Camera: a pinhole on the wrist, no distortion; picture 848 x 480 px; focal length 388.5 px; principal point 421.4 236.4 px. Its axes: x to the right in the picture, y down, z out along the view. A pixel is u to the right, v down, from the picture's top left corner.
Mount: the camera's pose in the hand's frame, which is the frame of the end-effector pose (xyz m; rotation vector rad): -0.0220 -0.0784 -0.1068 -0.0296 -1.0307 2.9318
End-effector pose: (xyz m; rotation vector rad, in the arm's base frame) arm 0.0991 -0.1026 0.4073 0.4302 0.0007 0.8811
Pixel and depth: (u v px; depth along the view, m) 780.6 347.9 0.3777
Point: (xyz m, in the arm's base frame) 0.1607 -0.6474 0.3071
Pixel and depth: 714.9 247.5 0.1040
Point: 0.1342 -0.2492 0.3115
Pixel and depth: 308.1 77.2 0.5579
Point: 0.4560 -0.3196 0.7690
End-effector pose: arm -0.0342 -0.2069 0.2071 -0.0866 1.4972 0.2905
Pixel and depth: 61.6 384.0 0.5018
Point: 0.2843 -0.6469 -0.2662
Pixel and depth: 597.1 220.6 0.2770
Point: 0.1283 -0.4300 0.3405
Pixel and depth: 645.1 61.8 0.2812
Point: 0.1780 -0.3319 0.3905
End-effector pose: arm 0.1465 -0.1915 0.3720 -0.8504 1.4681 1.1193
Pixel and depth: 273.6 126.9 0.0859
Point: 0.2436 -0.2495 0.3406
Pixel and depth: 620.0 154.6 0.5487
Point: 0.6282 0.0636 0.6139
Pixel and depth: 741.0 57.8 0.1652
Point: 0.3080 -0.1715 0.5054
